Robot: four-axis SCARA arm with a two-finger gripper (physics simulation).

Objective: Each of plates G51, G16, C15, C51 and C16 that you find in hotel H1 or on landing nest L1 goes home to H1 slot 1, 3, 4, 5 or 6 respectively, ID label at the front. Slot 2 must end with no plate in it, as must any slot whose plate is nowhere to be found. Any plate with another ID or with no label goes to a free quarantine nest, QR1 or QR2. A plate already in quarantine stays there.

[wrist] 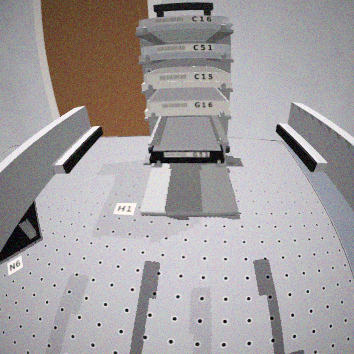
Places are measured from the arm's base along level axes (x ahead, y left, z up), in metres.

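Pixels of known places: gripper, between the fingertips: [188, 111].
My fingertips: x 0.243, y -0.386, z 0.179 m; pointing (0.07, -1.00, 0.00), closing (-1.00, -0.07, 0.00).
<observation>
Ahead of a thing's pixels: the offset from my fingertips to its top centre. "*": to the spot under its first point.
Hotel H1 {* 0.038 m back, 0.104 m right, 0.158 m down} [219, 195] stands upright ahead, at the upper middle of the wrist view. From the top, its plates with labels facing front are C16 {0.012 m ahead, 0.135 m right, 0.074 m up} [182, 20], C51 {0.012 m ahead, 0.135 m right, 0.046 m up} [184, 48], C15 {0.012 m ahead, 0.135 m right, 0.017 m up} [184, 77], G16 {0.012 m ahead, 0.135 m right, 0.011 m down} [184, 105] and, lowest, the dark-fronted G51 {0.013 m ahead, 0.135 m right, 0.067 m down} [186, 156]. Between G16 and G51 there is a wider gap where no plate front shows. My gripper [188, 111] is open and empty, its two fingers wide apart at left and right, in front of the hotel. Landing nest L1 and nests QR1 and QR2 do not show.
A white H1 label {* 0.105 m ahead, 0.071 m right, 0.166 m down} [124, 208] lies left of the hotel's base. A black nest {* 0.238 m ahead, 0.027 m left, 0.165 m down} [31, 242] shows in part at the left edge, partly behind the left finger, with an N6 label {* 0.244 m ahead, 0.075 m left, 0.166 m down} [15, 265]. A brown panel [97, 70] stands behind. Dark strips of shadow cross the perforated deck.
</observation>
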